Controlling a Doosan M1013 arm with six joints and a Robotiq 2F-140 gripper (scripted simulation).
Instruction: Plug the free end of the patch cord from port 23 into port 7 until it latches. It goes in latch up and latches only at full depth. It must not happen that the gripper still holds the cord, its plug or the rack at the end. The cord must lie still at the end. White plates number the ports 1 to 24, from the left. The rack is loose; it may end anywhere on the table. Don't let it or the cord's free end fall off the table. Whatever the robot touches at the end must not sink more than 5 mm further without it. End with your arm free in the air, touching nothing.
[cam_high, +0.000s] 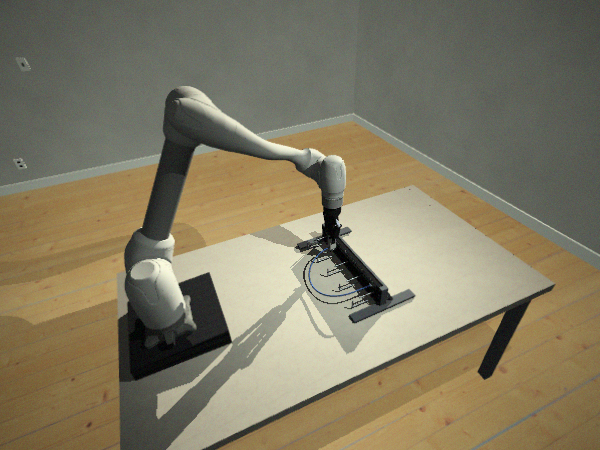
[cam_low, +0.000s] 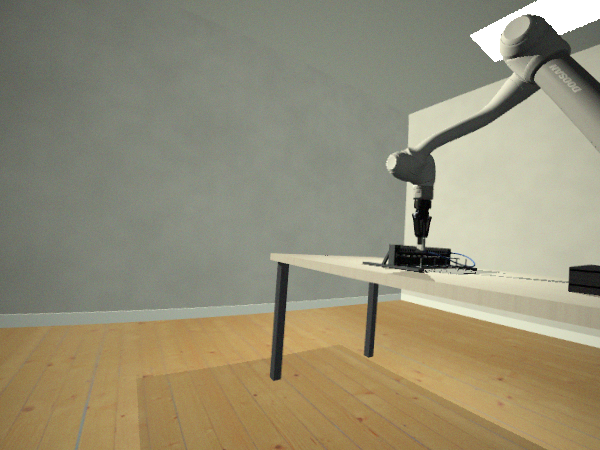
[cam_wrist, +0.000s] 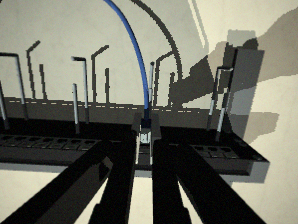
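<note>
The cord plug is 30 mm below my hand and 10 mm ahead of it.
</note>
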